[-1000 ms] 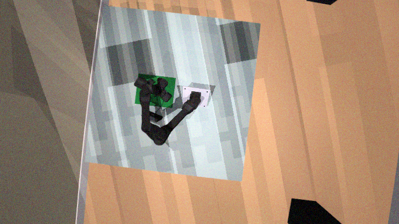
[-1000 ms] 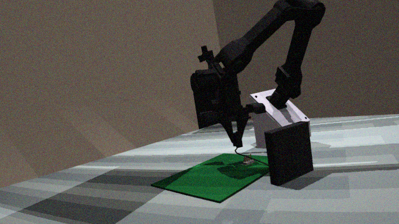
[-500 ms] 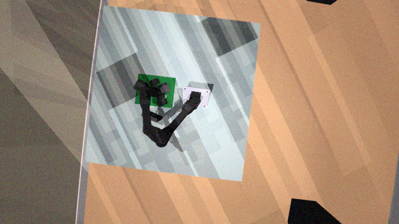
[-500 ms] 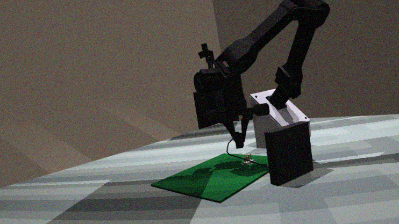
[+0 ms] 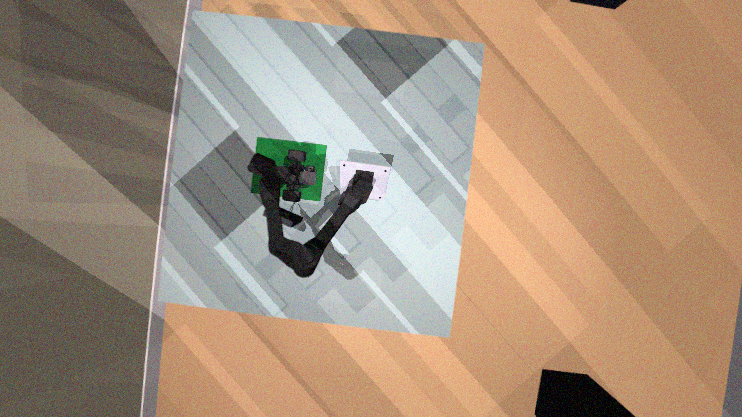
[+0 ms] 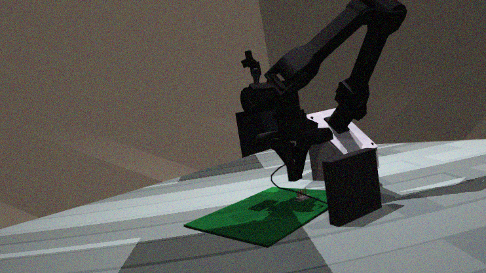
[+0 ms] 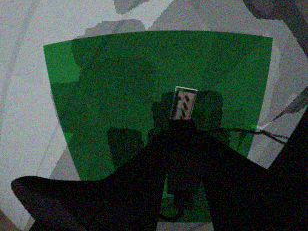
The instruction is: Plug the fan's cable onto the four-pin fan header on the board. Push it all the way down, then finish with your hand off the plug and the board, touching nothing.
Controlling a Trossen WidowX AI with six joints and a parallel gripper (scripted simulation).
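My gripper tip is now 1 cm to the right of the pale four-pin header and 6 cm above it. From my gripper tip the other things lie so: black fan (5 cm ahead, 16 cm to the left); then green board (8 cm ahead, 2 cm to the right, 8 cm below); then fan plug (1 cm ahead, 1 cm above).
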